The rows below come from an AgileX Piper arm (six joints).
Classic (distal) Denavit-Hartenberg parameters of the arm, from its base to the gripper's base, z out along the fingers. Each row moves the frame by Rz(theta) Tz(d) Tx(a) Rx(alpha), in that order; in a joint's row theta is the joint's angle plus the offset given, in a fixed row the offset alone. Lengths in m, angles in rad.
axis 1: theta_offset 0  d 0.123  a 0  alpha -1.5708
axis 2: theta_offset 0.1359  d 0  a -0.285  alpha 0
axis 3: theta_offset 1.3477  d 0  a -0.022  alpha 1.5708
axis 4: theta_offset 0  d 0.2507  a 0  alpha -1.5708
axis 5: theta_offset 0  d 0  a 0  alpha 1.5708
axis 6: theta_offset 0  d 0.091  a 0  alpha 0
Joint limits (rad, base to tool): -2.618..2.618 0..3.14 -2.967..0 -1.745..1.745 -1.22..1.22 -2.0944..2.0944
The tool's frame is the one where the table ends.
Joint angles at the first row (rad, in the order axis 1, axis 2, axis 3, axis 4, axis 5, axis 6):
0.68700, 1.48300, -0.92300, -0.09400, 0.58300, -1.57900
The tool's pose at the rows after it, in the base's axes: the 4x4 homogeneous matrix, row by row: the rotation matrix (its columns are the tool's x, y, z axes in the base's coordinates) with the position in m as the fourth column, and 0 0 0 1 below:
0.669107 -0.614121 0.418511 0.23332; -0.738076 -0.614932 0.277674 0.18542; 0.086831 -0.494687 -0.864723 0.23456; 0 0 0 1
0.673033 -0.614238 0.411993 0.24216; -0.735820 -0.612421 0.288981 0.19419; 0.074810 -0.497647 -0.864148 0.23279; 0 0 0 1
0.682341 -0.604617 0.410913 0.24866; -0.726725 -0.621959 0.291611 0.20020; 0.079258 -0.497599 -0.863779 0.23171; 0 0 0 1
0.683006 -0.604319 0.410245 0.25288; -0.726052 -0.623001 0.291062 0.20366; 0.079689 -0.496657 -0.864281 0.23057; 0 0 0 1
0.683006 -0.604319 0.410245 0.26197; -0.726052 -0.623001 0.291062 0.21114; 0.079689 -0.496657 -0.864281 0.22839; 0 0 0 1
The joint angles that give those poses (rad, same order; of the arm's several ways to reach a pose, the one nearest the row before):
0.68700, 1.50201, -0.94402, -0.09300, 0.57801, -1.57901
0.68701, 1.54601, -0.98499, -0.07001, 0.57199, -1.59599
0.68802, 1.57700, -1.01599, -0.06602, 0.57099, -1.61197
0.68799, 1.59698, -1.03498, -0.06600, 0.57100, -1.61301
0.68802, 1.63899, -1.07699, -0.06602, 0.57100, -1.61297

